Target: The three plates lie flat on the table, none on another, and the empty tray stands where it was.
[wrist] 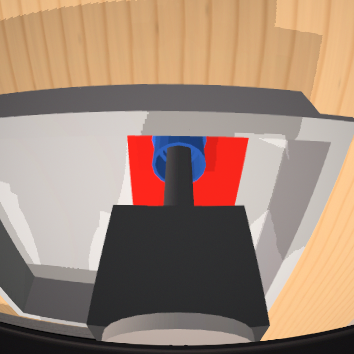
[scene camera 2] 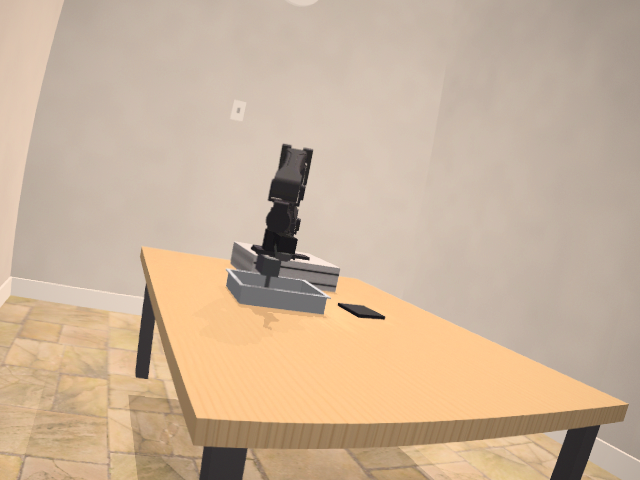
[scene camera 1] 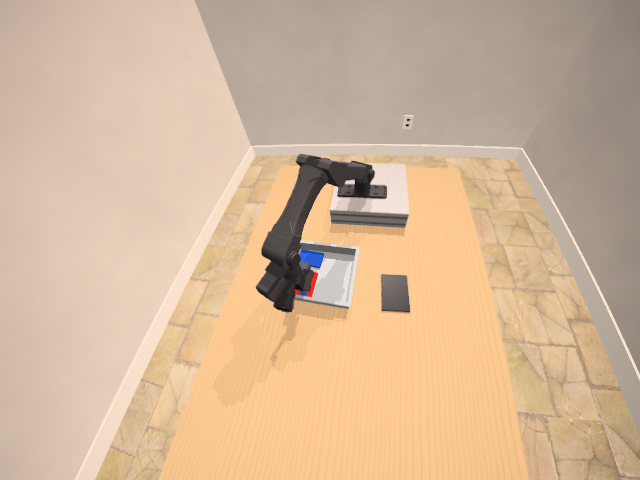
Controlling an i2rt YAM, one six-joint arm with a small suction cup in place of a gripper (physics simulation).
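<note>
A red plate lies in the grey tray, at its near left end. My suction cup reaches down into the tray and sits on the red plate near its far edge, with suction on it. A blue plate lies in the tray's far left corner, partly behind the arm. A black plate lies flat on the table to the right of the tray. The tray's walls hide both coloured plates in the second scene view.
The arm's grey base block stands just behind the tray. The table's left edge runs close to the tray's left side.
</note>
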